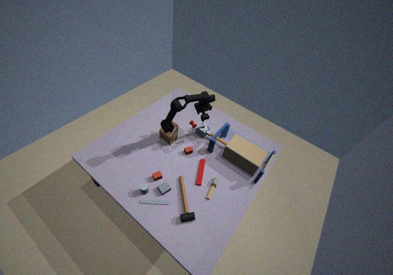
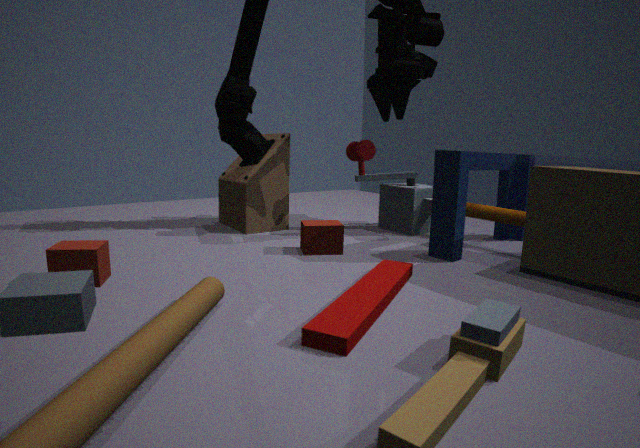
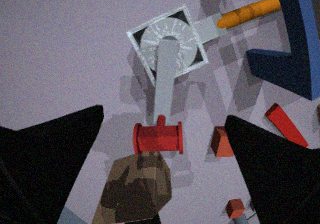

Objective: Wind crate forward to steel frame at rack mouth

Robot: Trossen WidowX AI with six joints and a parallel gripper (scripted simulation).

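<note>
Right now the winch handle is 10 mm behind my gripper tip, 20 mm to the right of it and 100 mm below it. The rest, counted from my gripper tip: red knob (40 mm behind, 50 mm to the right, 80 mm below); blue front frame (190 mm ahead, 20 mm to the left, 110 mm below); grey winch (10 mm ahead, 30 mm to the left, 180 mm below).
</note>
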